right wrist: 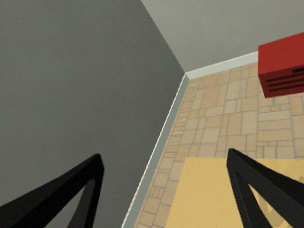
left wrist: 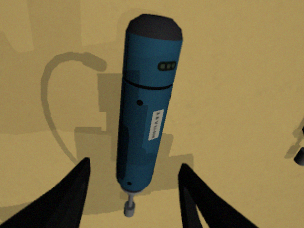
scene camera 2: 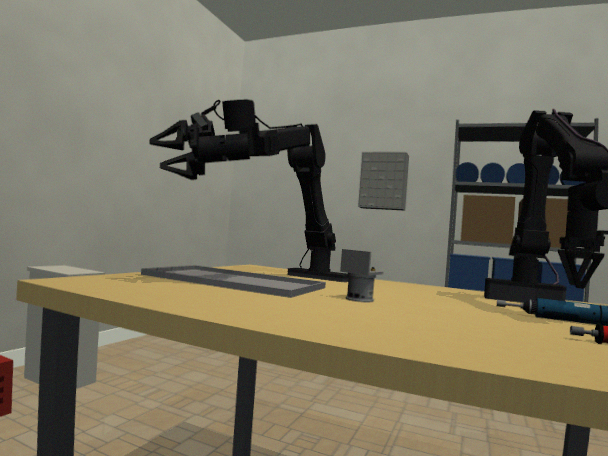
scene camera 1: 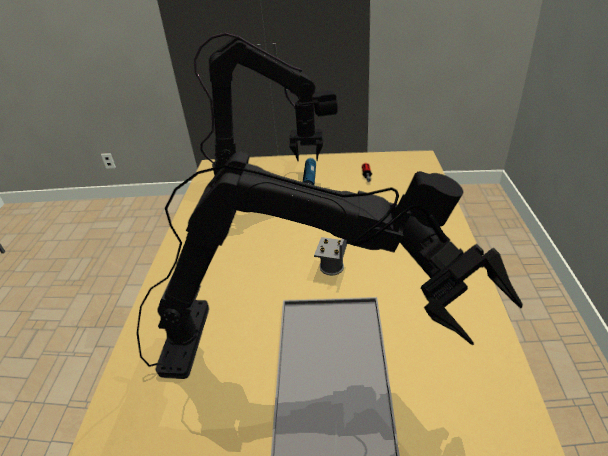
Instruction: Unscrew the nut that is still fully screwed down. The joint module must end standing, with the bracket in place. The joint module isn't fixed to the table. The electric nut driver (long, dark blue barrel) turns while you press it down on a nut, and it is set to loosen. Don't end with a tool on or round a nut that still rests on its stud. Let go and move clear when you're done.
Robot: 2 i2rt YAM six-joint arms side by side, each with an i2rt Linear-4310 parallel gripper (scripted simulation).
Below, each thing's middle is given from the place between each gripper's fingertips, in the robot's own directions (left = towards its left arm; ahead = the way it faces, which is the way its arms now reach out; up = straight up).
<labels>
I see my right gripper [scene camera 1: 497, 325] 410 mm to the right of the bracket [scene camera 2: 352, 261], 210 mm past it and 210 mm above it. From my right hand the other things lie so: joint module [scene camera 2: 360, 287] 410 mm to the left, 250 mm below, 210 mm behind; grey tray [scene camera 1: 332, 384] 280 mm below, 220 mm behind, 80 mm to the left.
The bracket is 60 mm ahead of my left hand [scene camera 2: 576, 286], 440 mm to the right of it and 10 mm below it. Round my left hand: joint module: 60 mm ahead, 440 mm to the right, 50 mm below; then grey tray: 50 mm ahead, 770 mm to the right, 70 mm below.
</labels>
